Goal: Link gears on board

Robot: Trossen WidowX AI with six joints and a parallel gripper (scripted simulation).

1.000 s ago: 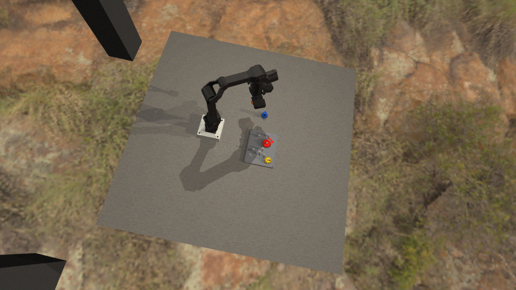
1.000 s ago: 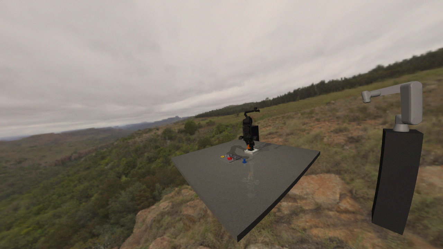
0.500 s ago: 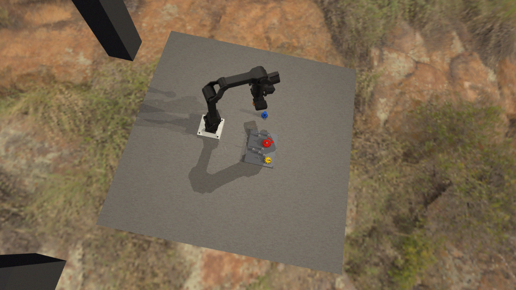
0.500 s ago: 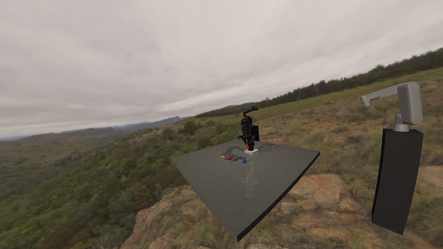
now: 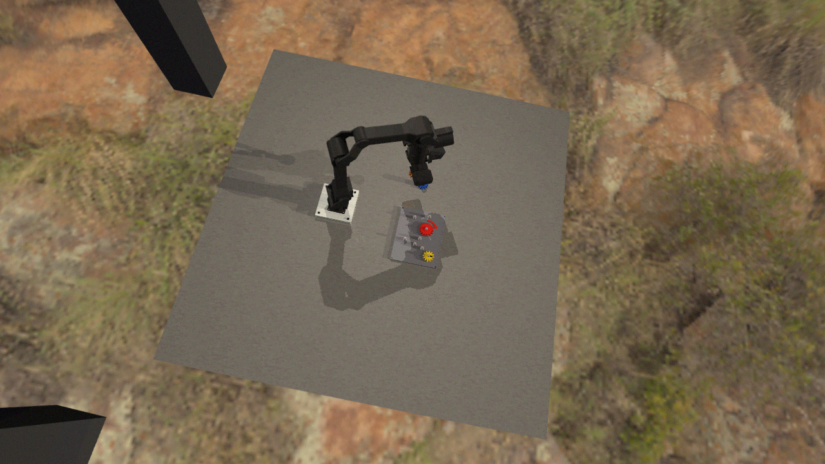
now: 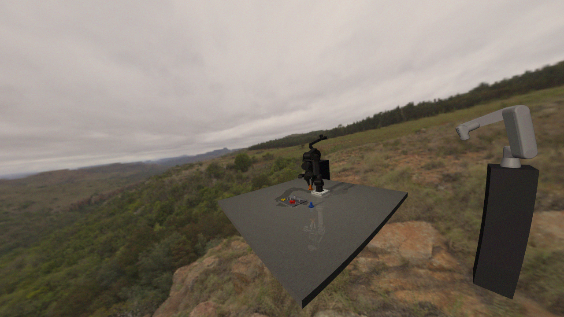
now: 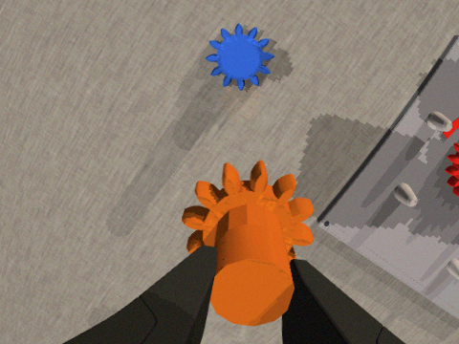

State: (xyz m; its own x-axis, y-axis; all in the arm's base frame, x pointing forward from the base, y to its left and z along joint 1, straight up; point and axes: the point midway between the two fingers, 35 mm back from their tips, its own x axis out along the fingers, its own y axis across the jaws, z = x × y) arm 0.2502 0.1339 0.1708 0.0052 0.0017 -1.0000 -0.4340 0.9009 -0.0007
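The grey board is 7 cm ahead of my gripper tip, 18 cm to the right of it and 15 cm below it. The rest, counted from my gripper tip: blue gear: 4 cm ahead, 3 cm to the left, 14 cm below; then red arrow: 11 cm ahead, 12 cm to the right, 15 cm below; then orange gear: 1 cm below.
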